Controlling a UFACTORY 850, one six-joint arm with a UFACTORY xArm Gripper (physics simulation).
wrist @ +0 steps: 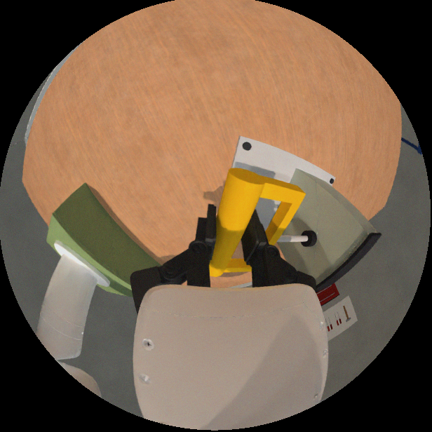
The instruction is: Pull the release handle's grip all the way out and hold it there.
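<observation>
The release handle's yellow grip (239, 207) is a thick round bar with a yellow bracket on its right side, near the middle of the wrist view. My gripper (228, 218) is shut on the grip, with one black finger on each side of it. A light metal rod (295, 239) runs from the bracket into a black collar (309, 238) on the grey-green housing (335, 220). A stretch of rod shows between bracket and collar. The grip stands apart from the housing. The fingers hide part of the grip's lower half.
The housing stands on a white base plate (285, 162) with dark bolts, on the wooden table (165, 90). A green block-like body (95, 235) with a white cylindrical part (67, 305) is at the left. A red label (328, 295) and a white card (342, 317) show at the lower right.
</observation>
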